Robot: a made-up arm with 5 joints.
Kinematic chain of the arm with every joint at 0, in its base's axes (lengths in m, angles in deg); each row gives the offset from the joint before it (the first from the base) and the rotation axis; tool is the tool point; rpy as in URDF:
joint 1: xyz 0.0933 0 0.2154 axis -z
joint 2: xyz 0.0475 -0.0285 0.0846 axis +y
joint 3: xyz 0.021 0 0.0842 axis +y
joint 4: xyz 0.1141 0 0.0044 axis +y
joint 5: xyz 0.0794 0.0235 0 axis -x
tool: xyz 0 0 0 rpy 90 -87.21 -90
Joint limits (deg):
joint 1: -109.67..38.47
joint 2: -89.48..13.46
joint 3: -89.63..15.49
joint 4: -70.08..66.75
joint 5: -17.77..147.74
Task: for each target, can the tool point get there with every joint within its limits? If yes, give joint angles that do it. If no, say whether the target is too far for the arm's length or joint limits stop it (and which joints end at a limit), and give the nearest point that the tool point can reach.
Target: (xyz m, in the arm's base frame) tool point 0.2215 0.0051 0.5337
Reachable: yes | joints -4.51 -20.19 -58.18 52.39 94.96
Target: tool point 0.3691 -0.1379 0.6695
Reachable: no: too far | nearest point 0.2759 -0.0913 0.5315 | short by 0.173 m
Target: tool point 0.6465 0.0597 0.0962
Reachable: no: too far | nearest point 0.3487 0.0276 0.2835 | short by 0.353 m
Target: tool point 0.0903 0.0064 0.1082
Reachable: no: joint limits stop it (at a limit: joint 1, joint 2, joint 3, joint 4) | nearest point -0.0499 0.1074 0.2449 | short by 0.220 m
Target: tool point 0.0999 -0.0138 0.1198
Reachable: no: joint limits stop it (at a limit: joint 1, joint 2, joint 3, joint 4) | nearest point 0.1582 -0.1667 0.2449 | short by 0.206 m
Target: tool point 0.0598 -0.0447 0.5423
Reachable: yes | joints -47.99 -51.86 -34.62 -44.88 120.21
